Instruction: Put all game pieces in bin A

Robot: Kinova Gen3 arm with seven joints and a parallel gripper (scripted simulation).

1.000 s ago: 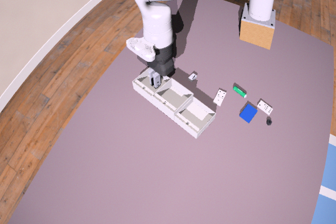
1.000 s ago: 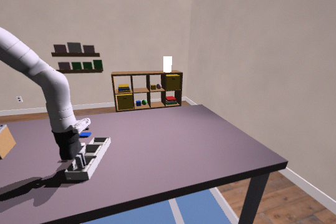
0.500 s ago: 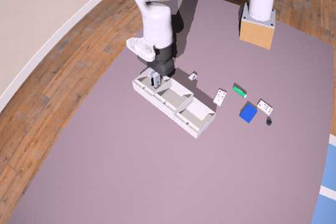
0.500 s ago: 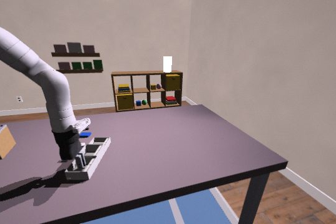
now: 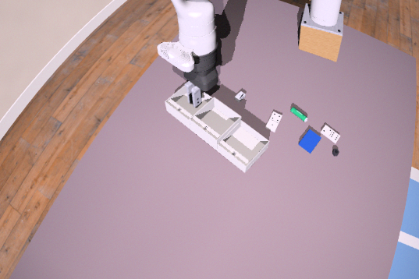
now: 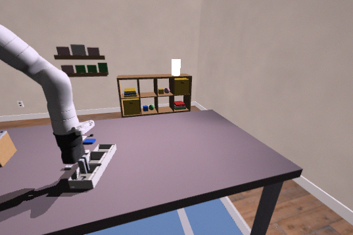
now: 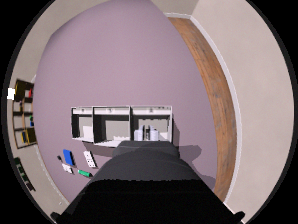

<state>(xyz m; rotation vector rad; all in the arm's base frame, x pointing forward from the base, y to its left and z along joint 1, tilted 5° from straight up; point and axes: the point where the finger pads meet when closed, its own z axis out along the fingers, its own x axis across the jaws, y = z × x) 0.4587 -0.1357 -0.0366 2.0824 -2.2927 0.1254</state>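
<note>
The joined white bins is 1 cm ahead of my hand, 7 cm to the left of it and 3 cm below it. Round my hand: green cylinder (15 cm behind, 22 cm to the left, 4 cm below); then white-grey object (10 cm behind, 7 cm to the left, 4 cm below); then blue flat block (10 cm behind, 28 cm to the left, 4 cm below).
</note>
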